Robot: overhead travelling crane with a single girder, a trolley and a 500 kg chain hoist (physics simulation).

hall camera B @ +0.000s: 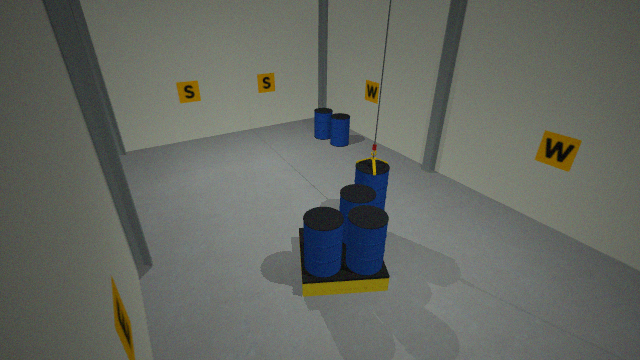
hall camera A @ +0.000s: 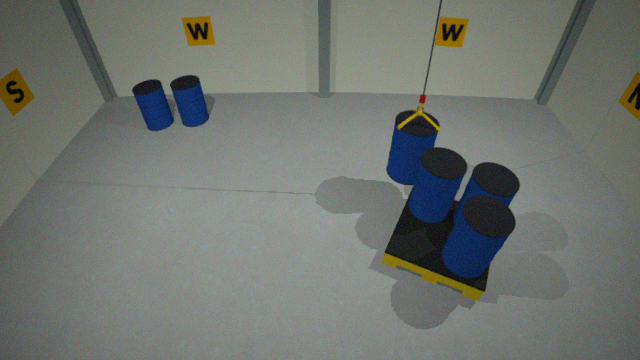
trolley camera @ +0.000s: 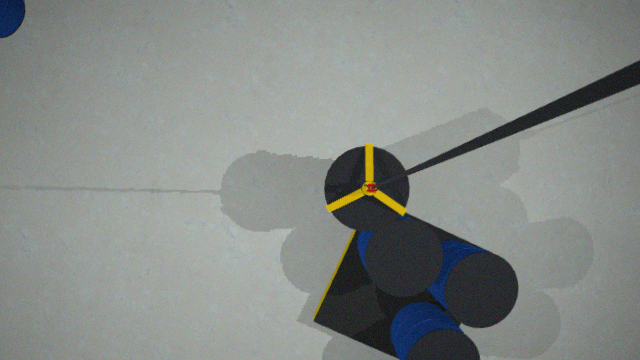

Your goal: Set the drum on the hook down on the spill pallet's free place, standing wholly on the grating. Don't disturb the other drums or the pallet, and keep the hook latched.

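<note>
The hook with its yellow three-legged lifter [hall camera A: 420, 113] [hall camera B: 374, 157] [trolley camera: 370, 188] is shut on a blue drum [hall camera A: 409, 159] [hall camera B: 380, 187] [trolley camera: 348, 170]. This drum hangs about upright above the floor, beyond the pallet's far end in the hall camera A view. The spill pallet [hall camera A: 430, 276] [hall camera B: 345, 288] [trolley camera: 350, 305] carries three drums: one [hall camera A: 434, 190] [hall camera B: 357, 194] [trolley camera: 405, 257] nearest the hung drum, and two others [hall camera A: 495, 181] [hall camera A: 477, 242]. Bare grating shows at its front left corner in the hall camera A view. Whether the hung drum touches the nearest one cannot be told. The latch is too small to judge.
Two more blue drums [hall camera A: 156, 107] [hall camera A: 191, 102] [hall camera B: 323, 125] [hall camera B: 340, 131] stand on the floor near the far corner, by the W and S walls. Part of a blue drum [trolley camera: 7, 17] shows at the trolley view's top left. Grey wall columns [hall camera A: 324, 50] [hall camera B: 445, 85] stand along the walls.
</note>
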